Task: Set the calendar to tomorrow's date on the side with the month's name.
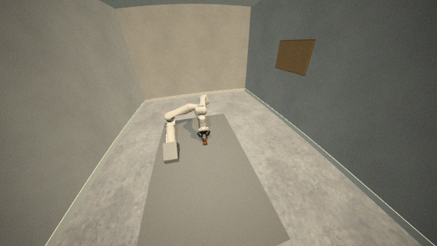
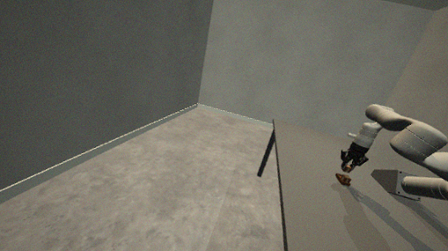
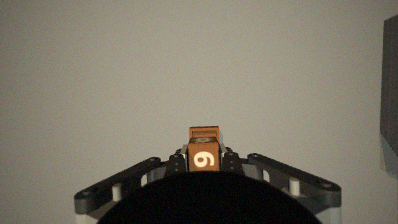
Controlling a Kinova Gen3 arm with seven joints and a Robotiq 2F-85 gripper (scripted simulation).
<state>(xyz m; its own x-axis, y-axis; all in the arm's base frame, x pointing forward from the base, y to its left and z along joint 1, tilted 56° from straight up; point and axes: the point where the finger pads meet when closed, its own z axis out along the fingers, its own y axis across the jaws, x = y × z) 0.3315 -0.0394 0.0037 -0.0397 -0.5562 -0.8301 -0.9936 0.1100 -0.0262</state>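
The orange tray is 7 cm below my hand and 2 cm to the left of it. Round my hand: digit cube 1 cm below.
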